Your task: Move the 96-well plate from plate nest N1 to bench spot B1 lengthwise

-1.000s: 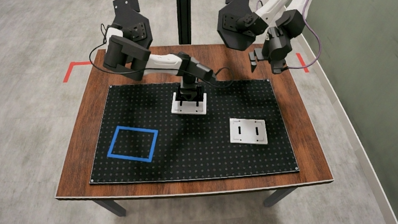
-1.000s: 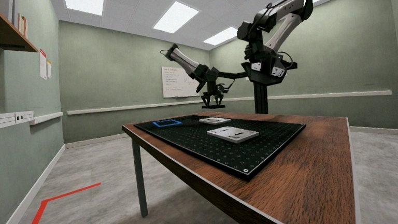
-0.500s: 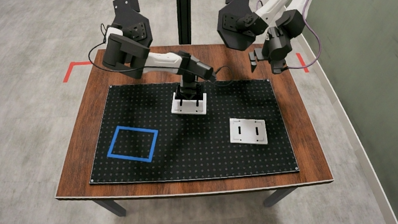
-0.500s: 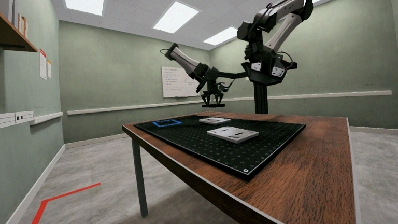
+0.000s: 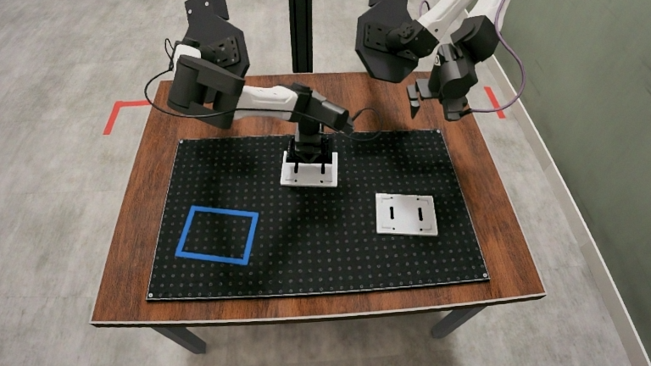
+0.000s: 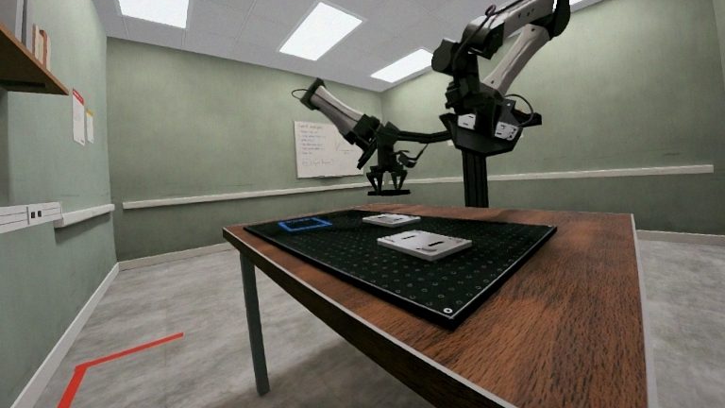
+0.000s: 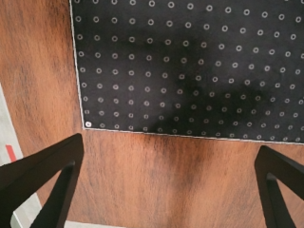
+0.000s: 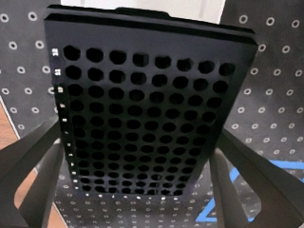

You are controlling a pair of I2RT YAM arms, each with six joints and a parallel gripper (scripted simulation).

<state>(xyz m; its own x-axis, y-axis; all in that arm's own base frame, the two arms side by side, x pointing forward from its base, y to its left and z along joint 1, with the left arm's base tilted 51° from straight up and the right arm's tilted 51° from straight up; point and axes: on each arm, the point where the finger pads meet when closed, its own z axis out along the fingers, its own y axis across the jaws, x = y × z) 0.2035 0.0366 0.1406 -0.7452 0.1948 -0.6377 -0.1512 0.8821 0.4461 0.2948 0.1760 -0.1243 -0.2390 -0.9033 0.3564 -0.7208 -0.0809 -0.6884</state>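
Observation:
Now: the black 96-well plate right at my right hand.

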